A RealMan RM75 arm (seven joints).
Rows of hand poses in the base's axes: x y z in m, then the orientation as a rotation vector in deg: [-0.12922 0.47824 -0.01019 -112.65 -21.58 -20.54]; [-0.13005 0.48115 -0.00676 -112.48 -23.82 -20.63]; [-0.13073 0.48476 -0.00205 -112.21 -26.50 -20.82]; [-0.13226 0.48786 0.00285 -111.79 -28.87 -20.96]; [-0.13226 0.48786 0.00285 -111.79 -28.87 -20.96]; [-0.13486 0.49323 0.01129 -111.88 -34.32 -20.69]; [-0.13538 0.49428 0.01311 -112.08 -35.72 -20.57]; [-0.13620 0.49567 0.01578 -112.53 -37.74 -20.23]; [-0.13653 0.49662 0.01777 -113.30 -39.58 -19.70]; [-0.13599 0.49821 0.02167 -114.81 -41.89 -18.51]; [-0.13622 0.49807 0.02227 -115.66 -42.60 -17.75]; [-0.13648 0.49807 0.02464 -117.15 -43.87 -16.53]
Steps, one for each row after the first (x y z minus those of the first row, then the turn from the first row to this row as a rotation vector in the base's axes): [-0.00083 0.00291 0.00343 -0.35 -1.10 1.49]; [-0.00151 0.00652 0.00814 -0.73 -2.47 3.25]; [-0.00304 0.00962 0.01304 -0.93 -3.68 4.85]; [-0.00304 0.00962 0.01304 -0.93 -3.68 4.85]; [-0.00564 0.01499 0.02148 -2.50 -6.01 8.51]; [-0.00616 0.01604 0.02330 -3.09 -6.57 9.42]; [-0.00698 0.01743 0.02597 -4.12 -7.25 10.76]; [-0.00731 0.01838 0.02796 -5.42 -7.70 11.98]; [-0.00677 0.01997 0.03186 -7.61 -7.88 13.58]; [-0.00700 0.01983 0.03246 -8.67 -7.65 14.14]; [-0.00726 0.01983 0.03483 -10.54 -7.34 15.08]
